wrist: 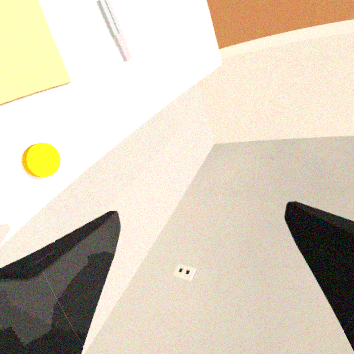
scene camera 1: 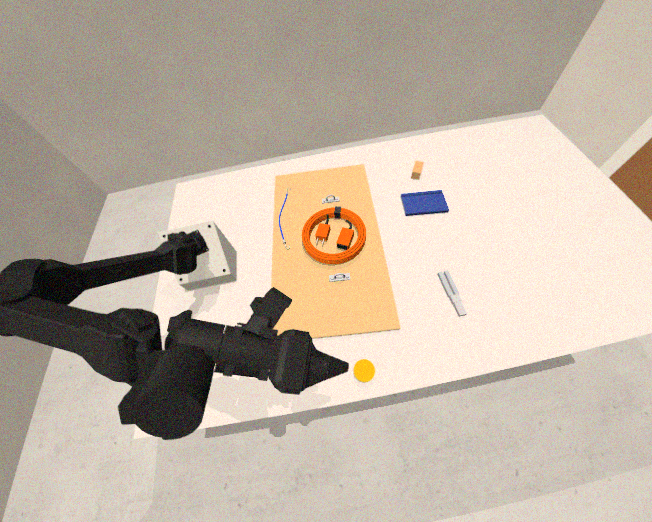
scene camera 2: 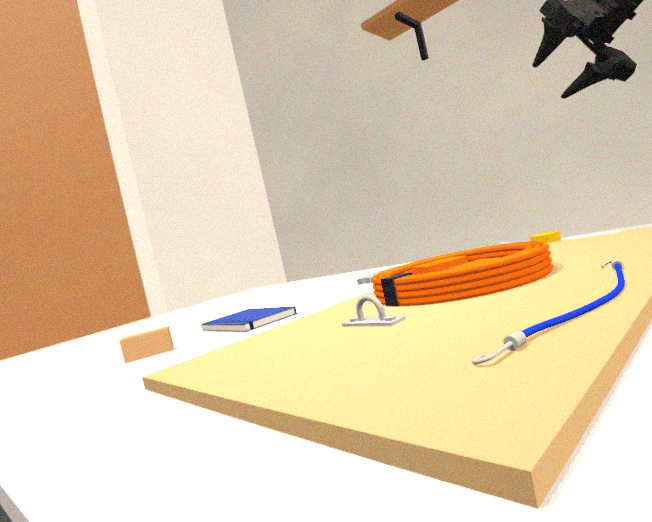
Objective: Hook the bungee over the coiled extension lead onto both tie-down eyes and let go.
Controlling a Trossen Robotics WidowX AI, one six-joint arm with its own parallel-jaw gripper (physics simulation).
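Frame: origin at the arm's base, x back, y right, z up, level; metres.
Seen in the pictures: gripper, fingertip midpoint: (wrist: 202, 214) (scene camera 1: 334, 364) (scene camera 2: 548, 81); arm's base, origin of the base link: (scene camera 1: 193, 244).
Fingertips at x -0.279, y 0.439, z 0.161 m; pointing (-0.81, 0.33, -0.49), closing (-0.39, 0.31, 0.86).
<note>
Offsets run from my fingertips to a thing's top centre. Level surfaces: height alone.
The blue bungee {dx +0.024, dy -0.536, dz -0.267 m} (scene camera 1: 280, 217) (scene camera 2: 576, 311) lies slightly curved on the wooden board {dz -0.274 m} (scene camera 1: 304, 309) (scene camera 2: 380, 380) (wrist: 25, 55), a pale hook at each end, off both eyes. The orange coiled extension lead {dx -0.112, dy -0.395, dz -0.244 m} (scene camera 1: 310, 252) (scene camera 2: 462, 285) lies on the board beside it. One tie-down eye {dx -0.149, dy -0.545, dz -0.247 m} (scene camera 1: 330, 199) (scene camera 2: 372, 312) is beyond the coil in scene camera 1; the other tie-down eye {dx -0.081, dy -0.255, dz -0.247 m} (scene camera 1: 339, 277) is on its near side. My gripper (scene camera 2: 549, 81) (wrist: 202, 214) is open and empty, high above the table; in scene camera 1 it is seen near the front edge, away from the bungee.
A yellow disc {dx -0.057, dy -0.002, dz -0.267 m} (scene camera 1: 364, 370) (scene camera 2: 545, 237) (wrist: 42, 160) lies near the table's front edge. A grey tool {dx -0.355, dy -0.109, dz -0.274 m} (scene camera 1: 452, 293) (wrist: 115, 31), a blue book {dx -0.436, dy -0.421, dz -0.274 m} (scene camera 1: 424, 202) (scene camera 2: 249, 318) and a small wooden block {dx -0.484, dy -0.561, dz -0.256 m} (scene camera 1: 417, 169) (scene camera 2: 146, 344) lie on the table beyond the board.
</note>
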